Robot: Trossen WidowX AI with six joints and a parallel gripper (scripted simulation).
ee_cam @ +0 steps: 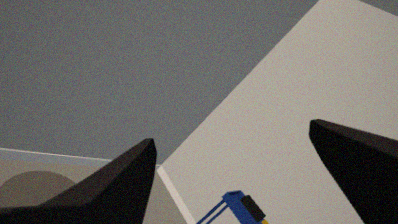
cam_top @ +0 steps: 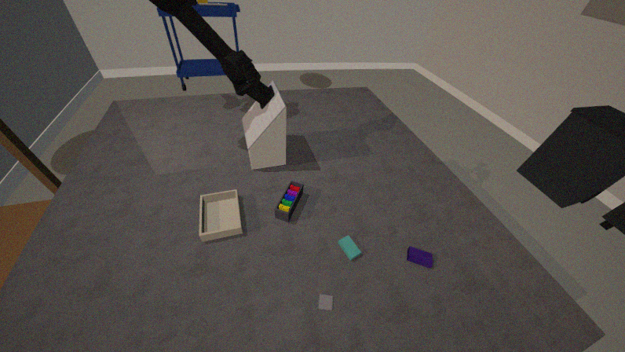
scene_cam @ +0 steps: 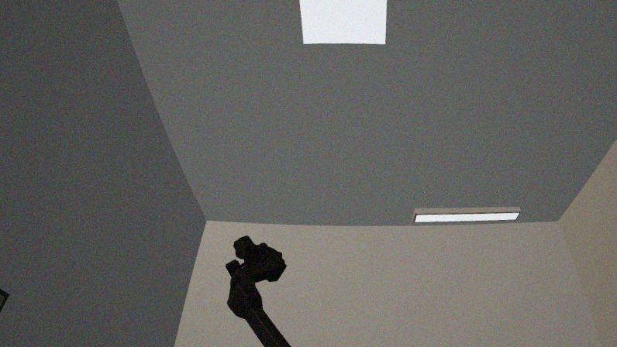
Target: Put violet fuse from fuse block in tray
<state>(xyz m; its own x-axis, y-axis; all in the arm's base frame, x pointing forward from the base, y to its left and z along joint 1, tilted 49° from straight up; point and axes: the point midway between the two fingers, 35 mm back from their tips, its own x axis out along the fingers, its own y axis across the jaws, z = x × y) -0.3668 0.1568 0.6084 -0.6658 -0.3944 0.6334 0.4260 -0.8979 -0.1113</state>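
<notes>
My gripper tip is 700 mm above the violet fuse, 660 mm short of it and 410 mm to the right of it. The rest, counted from my gripper tip: beige tray (720 mm below, 670 mm ahead, 200 mm to the left); then grey tile (950 mm ahead, 720 mm below, 420 mm to the left).
</notes>
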